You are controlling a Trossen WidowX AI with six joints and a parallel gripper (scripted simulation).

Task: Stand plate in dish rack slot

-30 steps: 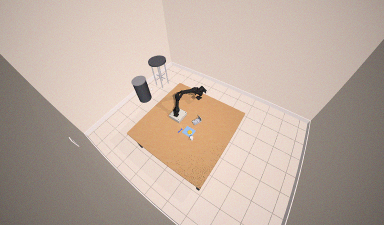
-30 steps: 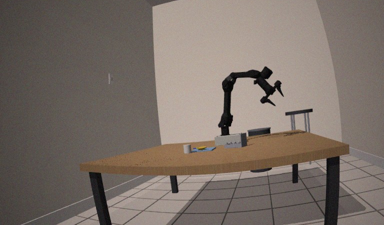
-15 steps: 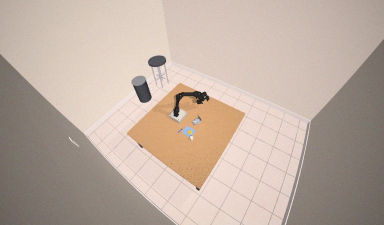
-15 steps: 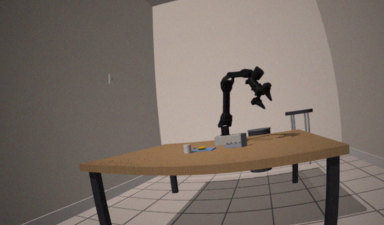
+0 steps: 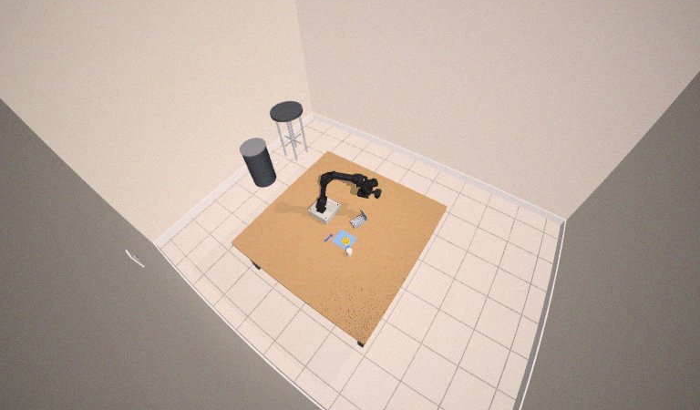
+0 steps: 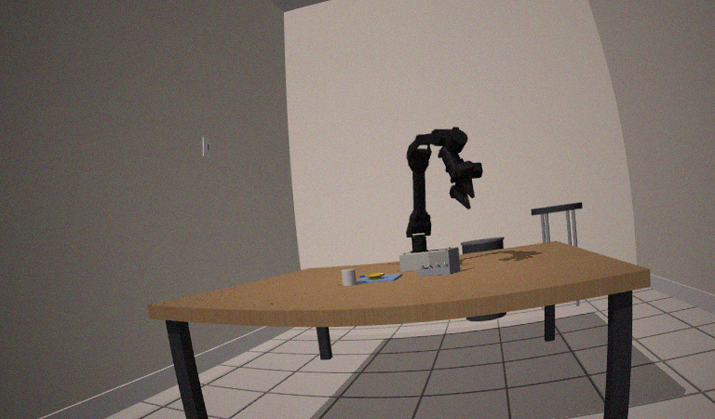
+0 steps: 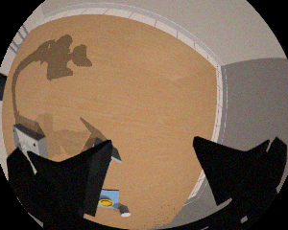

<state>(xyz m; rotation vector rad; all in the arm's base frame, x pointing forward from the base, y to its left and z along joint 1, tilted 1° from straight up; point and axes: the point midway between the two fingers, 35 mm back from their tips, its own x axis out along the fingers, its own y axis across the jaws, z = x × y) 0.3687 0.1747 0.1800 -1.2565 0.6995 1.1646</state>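
Now: the small yellow plate 330 mm to the right of my gripper tip, 200 mm below it and 70 mm behind it. The rest, counted from my gripper tip: white cup 400 mm to the right, 190 mm below; then blue spoon 360 mm to the right, 210 mm below, 210 mm behind; then grey dish rack 190 mm below, 120 mm to the right, 70 mm behind.
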